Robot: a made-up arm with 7 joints. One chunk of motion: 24 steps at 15 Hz.
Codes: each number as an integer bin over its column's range. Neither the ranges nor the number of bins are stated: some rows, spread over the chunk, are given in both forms.
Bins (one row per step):
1: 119 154 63 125 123 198 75
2: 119 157 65 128 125 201 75
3: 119 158 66 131 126 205 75
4: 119 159 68 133 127 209 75
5: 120 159 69 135 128 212 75
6: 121 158 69 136 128 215 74
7: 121 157 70 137 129 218 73
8: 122 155 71 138 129 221 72
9: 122 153 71 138 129 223 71
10: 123 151 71 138 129 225 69
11: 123 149 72 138 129 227 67
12: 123 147 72 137 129 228 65
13: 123 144 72 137 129 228 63
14: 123 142 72 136 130 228 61
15: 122 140 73 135 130 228 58
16: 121 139 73 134 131 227 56
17: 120 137 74 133 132 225 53
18: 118 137 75 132 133 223 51
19: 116 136 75 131 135 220 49
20: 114 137 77 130 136 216 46
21: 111 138 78 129 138 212 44
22: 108 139 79 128 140 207 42
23: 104 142 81 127 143 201 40
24: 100 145 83 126 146 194 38
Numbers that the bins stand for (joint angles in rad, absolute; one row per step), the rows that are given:
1: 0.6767 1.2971 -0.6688 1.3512 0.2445 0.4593 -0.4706
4: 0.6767 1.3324 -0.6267 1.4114 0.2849 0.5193 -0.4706
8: 0.7025 1.3041 -0.6014 1.4491 0.3052 0.5847 -0.4958
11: 0.7112 1.2618 -0.5929 1.4491 0.3052 0.6174 -0.5377
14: 0.7112 1.2124 -0.5929 1.4340 0.3153 0.6228 -0.5881
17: 0.6853 1.1771 -0.5761 1.4114 0.3355 0.6065 -0.6552
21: 0.6076 1.1841 -0.5424 1.3813 0.3962 0.5356 -0.7307
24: 0.5127 1.2335 -0.5002 1.3587 0.4772 0.4375 -0.7811
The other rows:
2: 0.6767 1.3182 -0.6520 1.3738 0.2647 0.4756 -0.4706
3: 0.6767 1.3253 -0.6435 1.3964 0.2748 0.4975 -0.4706
5: 0.6853 1.3324 -0.6182 1.4265 0.2951 0.5356 -0.4706
6: 0.6939 1.3253 -0.6182 1.4340 0.2951 0.5520 -0.4790
7: 0.6939 1.3182 -0.6098 1.4415 0.3052 0.5683 -0.4874
9: 0.7025 1.2900 -0.6014 1.4491 0.3052 0.5956 -0.5042
10: 0.7112 1.2759 -0.6014 1.4491 0.3052 0.6065 -0.5209
12: 0.7112 1.2476 -0.5929 1.4415 0.3052 0.6228 -0.5545
13: 0.7112 1.2265 -0.5929 1.4415 0.3052 0.6228 -0.5713
15: 0.7025 1.1982 -0.5845 1.4265 0.3153 0.6228 -0.6133
16: 0.6939 1.1912 -0.5845 1.4189 0.3254 0.6174 -0.6300
18: 0.6680 1.1771 -0.5676 1.4039 0.3456 0.5956 -0.6720
19: 0.6508 1.1700 -0.5676 1.3964 0.3659 0.5792 -0.6888
20: 0.6335 1.1771 -0.5508 1.3888 0.3760 0.5574 -0.7140
22: 0.5818 1.1912 -0.5339 1.3738 0.4165 0.5084 -0.7475
23: 0.5473 1.2124 -0.5171 1.3662 0.4468 0.4756 -0.7643

